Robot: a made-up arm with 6 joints. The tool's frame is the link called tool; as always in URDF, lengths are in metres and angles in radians. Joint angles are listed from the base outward.
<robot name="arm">
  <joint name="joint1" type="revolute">
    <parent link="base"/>
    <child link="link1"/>
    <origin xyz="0.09 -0.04 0.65" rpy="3.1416 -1.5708 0"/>
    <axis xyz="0 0 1"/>
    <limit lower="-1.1" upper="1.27"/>
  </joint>
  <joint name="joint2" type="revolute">
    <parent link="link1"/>
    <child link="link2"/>
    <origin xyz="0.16 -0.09 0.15" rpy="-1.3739 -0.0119 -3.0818"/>
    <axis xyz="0 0 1"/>
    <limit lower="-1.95" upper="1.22"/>
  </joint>
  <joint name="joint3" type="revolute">
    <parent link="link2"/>
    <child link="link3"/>
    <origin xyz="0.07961 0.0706 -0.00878" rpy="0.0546 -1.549 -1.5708"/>
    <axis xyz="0 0 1"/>
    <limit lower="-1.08" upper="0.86"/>
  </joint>
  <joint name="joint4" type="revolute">
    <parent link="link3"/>
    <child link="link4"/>
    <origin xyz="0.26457 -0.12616 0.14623" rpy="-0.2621 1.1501 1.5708"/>
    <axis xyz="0 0 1"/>
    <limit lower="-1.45" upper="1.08"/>
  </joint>
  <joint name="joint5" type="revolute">
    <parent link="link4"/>
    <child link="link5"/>
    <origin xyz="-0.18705 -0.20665 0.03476" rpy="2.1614 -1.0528 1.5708"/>
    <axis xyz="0 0 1"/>
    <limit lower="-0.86" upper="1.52"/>
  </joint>
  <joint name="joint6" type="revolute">
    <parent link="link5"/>
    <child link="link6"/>
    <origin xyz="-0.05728 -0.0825 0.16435" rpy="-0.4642 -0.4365 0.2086"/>
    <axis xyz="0 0 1"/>
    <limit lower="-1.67" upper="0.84"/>
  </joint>
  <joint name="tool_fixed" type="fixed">
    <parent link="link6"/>
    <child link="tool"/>
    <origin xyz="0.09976 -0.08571 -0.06" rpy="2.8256 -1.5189 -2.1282"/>
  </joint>
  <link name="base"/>
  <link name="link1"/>
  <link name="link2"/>
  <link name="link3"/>
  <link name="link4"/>
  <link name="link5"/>
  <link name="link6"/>
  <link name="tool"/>
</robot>
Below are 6 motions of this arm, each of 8 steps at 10 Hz.
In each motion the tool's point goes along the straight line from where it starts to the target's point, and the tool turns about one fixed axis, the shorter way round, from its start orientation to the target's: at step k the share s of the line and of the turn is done. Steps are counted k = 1, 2, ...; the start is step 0. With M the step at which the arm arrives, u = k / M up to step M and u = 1 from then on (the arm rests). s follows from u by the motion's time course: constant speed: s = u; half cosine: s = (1 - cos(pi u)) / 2; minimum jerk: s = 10 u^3 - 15 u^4 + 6 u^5.
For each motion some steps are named. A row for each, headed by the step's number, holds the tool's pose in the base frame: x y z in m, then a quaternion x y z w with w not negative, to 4 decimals.
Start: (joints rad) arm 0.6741 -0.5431 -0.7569 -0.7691 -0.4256 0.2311
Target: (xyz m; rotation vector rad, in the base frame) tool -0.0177 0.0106 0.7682 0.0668 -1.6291 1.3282
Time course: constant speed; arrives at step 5
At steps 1, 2, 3, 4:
1: -0.0750 -0.0745 0.8906 0.4145 -0.4914 0.3623 0.6749
2: -0.0607 -0.0532 0.8600 0.3240 -0.5506 0.4195 0.6449
3: -0.0464 -0.0320 0.8294 0.2283 -0.6010 0.4702 0.6047
4: -0.0320 -0.0107 0.7988 0.1289 -0.6419 0.5133 0.5549

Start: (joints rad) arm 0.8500 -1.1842 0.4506 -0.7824 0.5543 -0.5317
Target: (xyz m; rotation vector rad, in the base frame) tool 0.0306 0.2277 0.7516 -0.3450 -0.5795 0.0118
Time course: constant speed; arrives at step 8
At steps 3, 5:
3: 0.1160 0.2047 0.8123 -0.0022 -0.4564 -0.0272 0.8894
5: 0.0819 0.2139 0.7880 -0.0696 -0.3904 -0.0141 0.9179

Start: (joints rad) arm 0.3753 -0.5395 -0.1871 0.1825 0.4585 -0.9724
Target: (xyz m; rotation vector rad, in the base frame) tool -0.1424 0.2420 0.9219 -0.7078 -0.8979 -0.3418
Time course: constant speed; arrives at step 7
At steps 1, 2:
1: -0.1274 0.2268 0.9545 -0.1292 -0.3381 -0.2851 0.8875
2: -0.1299 0.2294 0.9490 -0.1642 -0.3540 -0.2655 0.8816

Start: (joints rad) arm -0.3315 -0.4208 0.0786 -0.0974 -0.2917 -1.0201
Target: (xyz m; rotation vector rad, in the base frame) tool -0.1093 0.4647 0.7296 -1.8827 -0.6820 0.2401
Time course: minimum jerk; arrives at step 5
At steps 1, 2, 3, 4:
1: -0.0459 0.5312 0.7766 -0.7601 -0.1327 -0.0088 0.6360
2: -0.0634 0.5128 0.7636 -0.7719 -0.1759 0.0215 0.6105
3: -0.0879 0.4871 0.7454 -0.7839 -0.2356 0.0641 0.5709
4: -0.1054 0.4688 0.7325 -0.7890 -0.2770 0.0941 0.5403

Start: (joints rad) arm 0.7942 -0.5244 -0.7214 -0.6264 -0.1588 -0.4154
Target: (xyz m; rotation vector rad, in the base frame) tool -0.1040 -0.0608 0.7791 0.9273 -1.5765 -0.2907
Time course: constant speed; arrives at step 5
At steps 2, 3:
2: -0.1063 -0.1246 0.8599 0.4088 -0.5700 -0.0012 0.7128
3: -0.1055 -0.1033 0.8329 0.4077 -0.6095 -0.0429 0.6785

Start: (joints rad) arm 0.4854 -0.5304 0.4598 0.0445 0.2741 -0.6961
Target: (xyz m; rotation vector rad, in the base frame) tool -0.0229 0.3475 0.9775 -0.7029 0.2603 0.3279
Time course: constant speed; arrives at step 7
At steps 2, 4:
2: -0.0052 0.3427 0.9438 -0.3049 -0.1369 -0.0985 0.9373
4: -0.0123 0.3446 0.9573 -0.3251 -0.0317 0.0051 0.9451

